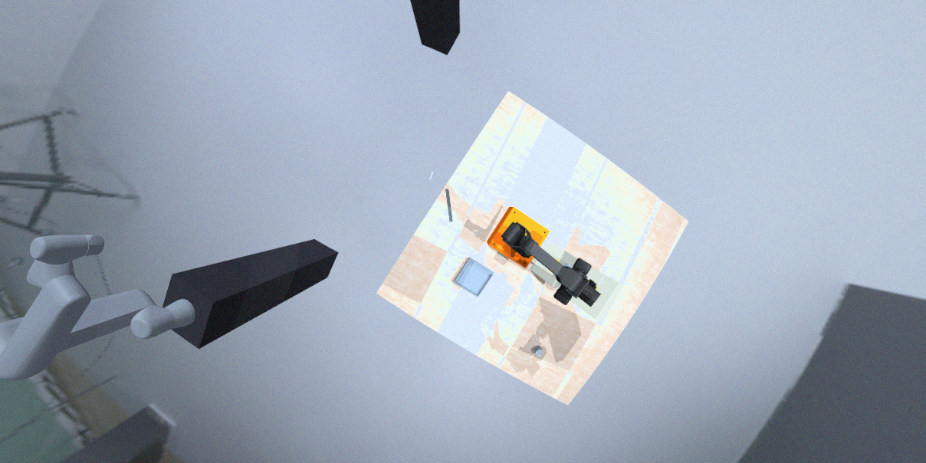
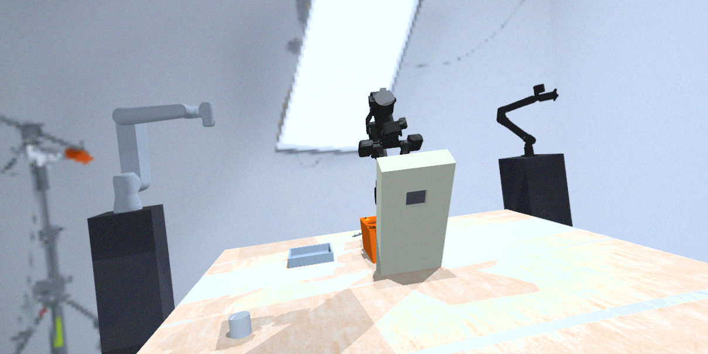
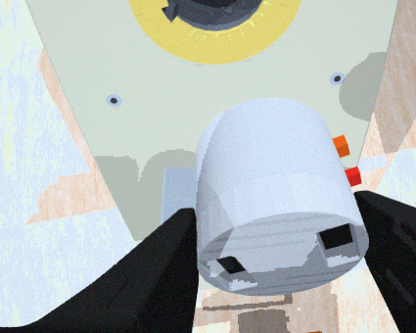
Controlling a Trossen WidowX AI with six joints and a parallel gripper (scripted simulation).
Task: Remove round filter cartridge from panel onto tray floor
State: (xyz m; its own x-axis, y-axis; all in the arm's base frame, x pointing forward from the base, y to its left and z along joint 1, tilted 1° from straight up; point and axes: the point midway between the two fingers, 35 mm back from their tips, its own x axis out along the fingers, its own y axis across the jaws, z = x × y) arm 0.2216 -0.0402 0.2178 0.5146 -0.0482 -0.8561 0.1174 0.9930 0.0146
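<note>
The blue-grey tray lies 340 mm behind my gripper tip, 230 mm to the right of it and 280 mm below it. Round my gripper tip: pale green service panel 70 mm ahead, 120 mm below; then grey filter cartridge right at my gripper tip.
</note>
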